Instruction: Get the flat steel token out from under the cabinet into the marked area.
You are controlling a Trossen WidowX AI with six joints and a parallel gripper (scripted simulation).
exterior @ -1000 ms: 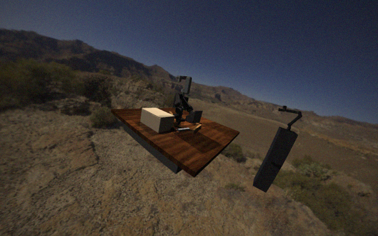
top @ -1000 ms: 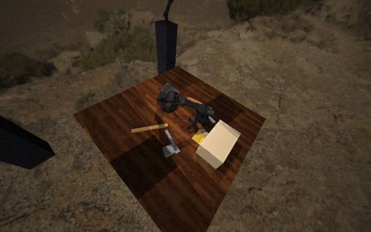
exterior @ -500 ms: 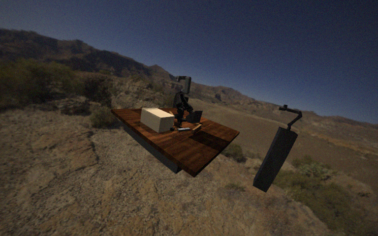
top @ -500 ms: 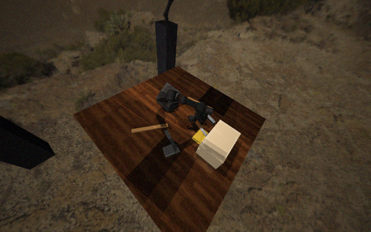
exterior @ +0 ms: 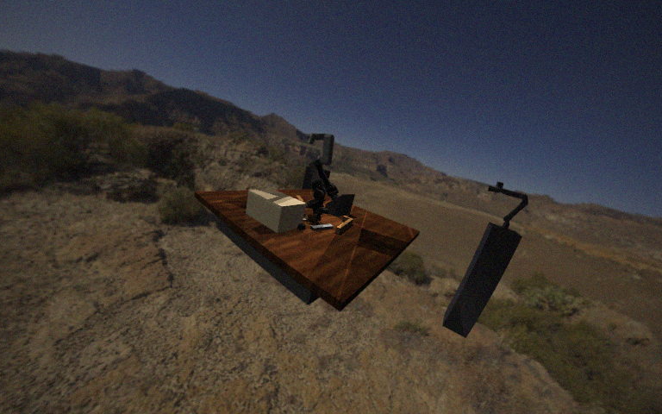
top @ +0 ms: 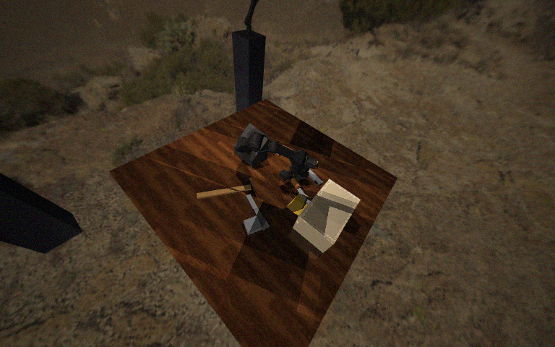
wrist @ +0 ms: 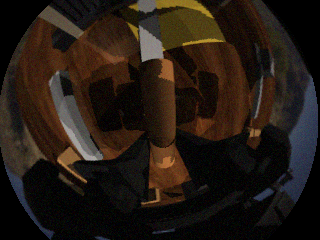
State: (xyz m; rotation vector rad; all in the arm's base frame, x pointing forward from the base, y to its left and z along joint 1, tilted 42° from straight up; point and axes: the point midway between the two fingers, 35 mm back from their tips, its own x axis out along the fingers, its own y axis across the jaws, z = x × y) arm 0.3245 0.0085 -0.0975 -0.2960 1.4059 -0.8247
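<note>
Right now my gripper tip is 8 cm short of the grey bar and 12 cm to the right of it. Round my gripper tip: steel token: 27 cm ahead, 13 cm to the right; then grey block: 4 cm ahead, 39 cm to the right, 1 cm above; then grey scraper: 2 cm ahead, 32 cm to the right.
</note>
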